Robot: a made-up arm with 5 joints.
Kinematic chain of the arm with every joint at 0, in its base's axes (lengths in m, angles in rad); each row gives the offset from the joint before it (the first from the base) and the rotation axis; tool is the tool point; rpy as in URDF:
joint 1: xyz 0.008 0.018 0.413 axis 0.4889 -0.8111 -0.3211
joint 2: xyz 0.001 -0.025 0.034 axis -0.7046 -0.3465 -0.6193
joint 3: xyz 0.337 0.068 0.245 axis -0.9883 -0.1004 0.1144
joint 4: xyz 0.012 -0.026 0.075 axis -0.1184 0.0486 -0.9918
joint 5: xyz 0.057 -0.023 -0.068 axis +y
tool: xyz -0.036 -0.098 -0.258 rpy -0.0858 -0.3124 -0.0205
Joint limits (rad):
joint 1: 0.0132..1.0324
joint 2: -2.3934..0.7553
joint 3: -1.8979..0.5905
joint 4: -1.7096..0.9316
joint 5: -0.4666..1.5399
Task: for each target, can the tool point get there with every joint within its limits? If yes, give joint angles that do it. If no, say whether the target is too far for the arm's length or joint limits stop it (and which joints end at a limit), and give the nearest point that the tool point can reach.
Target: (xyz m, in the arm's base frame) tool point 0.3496 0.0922 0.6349
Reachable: yes | joints 0.5608 -0.0187 -0.9485 -0.2558 -0.0016
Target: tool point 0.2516 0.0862 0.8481
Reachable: yes | joints 0.8803 -0.1877 -1.2275 -0.6011 -0.0479
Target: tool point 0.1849 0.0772 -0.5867
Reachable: no: too far | nearest point 0.3171 0.1421 0.3157 | short by 0.914 m
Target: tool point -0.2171 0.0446 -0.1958
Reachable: no: joint limits stop it (at a limit: joint 1, joint 4, joint 5) | nearest point 0.2171 0.1983 0.3502 | short by 0.714 m
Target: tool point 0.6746 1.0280 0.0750
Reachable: no: too far | nearest point 0.3718 0.4203 0.4309 | short by 0.767 m
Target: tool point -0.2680 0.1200 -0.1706
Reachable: no: joint limits stop it (at a limit: joint 1, joint 4, joint 5) | nearest point 0.1795 0.2391 0.3703 | short by 0.712 m
